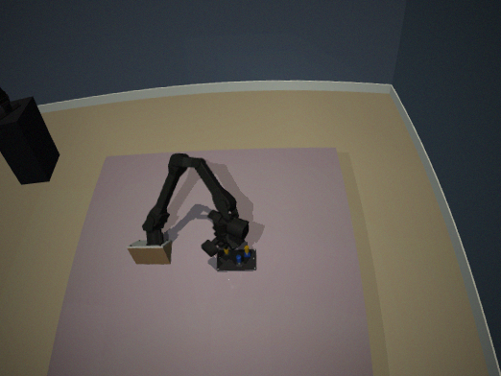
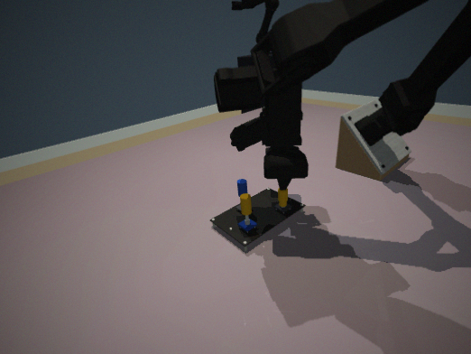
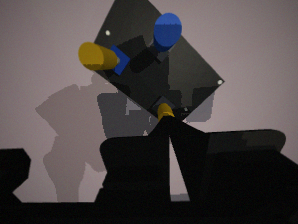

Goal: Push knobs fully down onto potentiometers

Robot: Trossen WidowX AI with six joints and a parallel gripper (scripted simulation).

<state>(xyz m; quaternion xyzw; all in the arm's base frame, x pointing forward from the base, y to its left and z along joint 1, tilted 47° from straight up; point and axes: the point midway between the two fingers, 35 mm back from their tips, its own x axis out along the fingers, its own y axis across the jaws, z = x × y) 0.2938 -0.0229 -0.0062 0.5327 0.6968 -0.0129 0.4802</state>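
Now: the yellow knob 8 cm ahead of my gripper tip and 1 cm to the right of it.
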